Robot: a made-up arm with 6 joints.
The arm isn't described. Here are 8 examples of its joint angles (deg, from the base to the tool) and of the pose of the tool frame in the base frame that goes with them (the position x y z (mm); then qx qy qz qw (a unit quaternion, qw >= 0)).
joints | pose
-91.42 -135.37 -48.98 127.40 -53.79 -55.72 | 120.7 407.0 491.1 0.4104 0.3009 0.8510 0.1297
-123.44 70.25 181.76 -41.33 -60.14 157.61 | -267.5 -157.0 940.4 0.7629 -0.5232 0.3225 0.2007
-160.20 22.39 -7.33 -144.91 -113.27 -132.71 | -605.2 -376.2 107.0 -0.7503 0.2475 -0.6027 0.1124
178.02 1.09 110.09 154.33 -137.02 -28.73 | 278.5 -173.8 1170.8 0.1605 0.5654 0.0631 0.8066
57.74 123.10 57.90 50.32 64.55 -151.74 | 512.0 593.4 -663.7 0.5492 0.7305 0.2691 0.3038
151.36 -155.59 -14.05 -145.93 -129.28 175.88 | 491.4 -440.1 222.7 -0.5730 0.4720 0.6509 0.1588
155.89 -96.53 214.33 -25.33 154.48 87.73 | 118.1 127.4 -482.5 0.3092 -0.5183 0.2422 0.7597
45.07 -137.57 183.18 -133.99 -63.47 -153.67 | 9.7 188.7 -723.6 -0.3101 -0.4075 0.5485 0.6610
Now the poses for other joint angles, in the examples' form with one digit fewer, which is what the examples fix.
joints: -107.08 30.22 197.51 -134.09 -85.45 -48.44
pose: 240 349 778 -0.167 0.346 0.068 0.921
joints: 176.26 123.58 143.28 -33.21 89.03 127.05
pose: -1017 219 15 0.189 -0.401 0.434 0.784
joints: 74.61 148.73 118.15 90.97 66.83 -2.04
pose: 235 865 -434 -0.238 -0.444 0.838 0.210
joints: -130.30 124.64 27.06 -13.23 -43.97 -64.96
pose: -284 -61 -783 -0.803 -0.083 0.430 0.404
